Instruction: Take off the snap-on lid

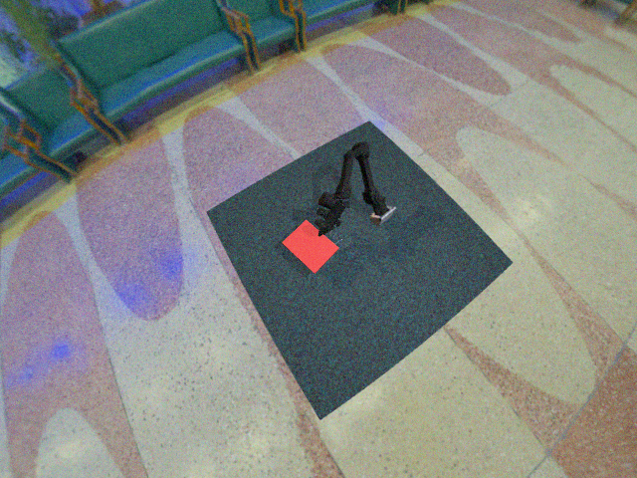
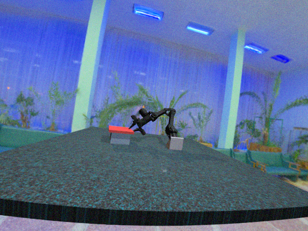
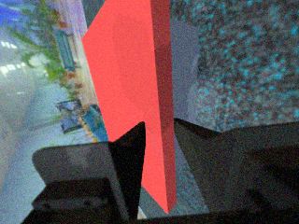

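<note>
Right now my gripper tip is 7 cm short of the red lid, 1 cm to the right of it and 1 cm below it. Round my gripper tip: grey storage box (7 cm ahead, 4 cm below, 1 cm to the left).
</note>
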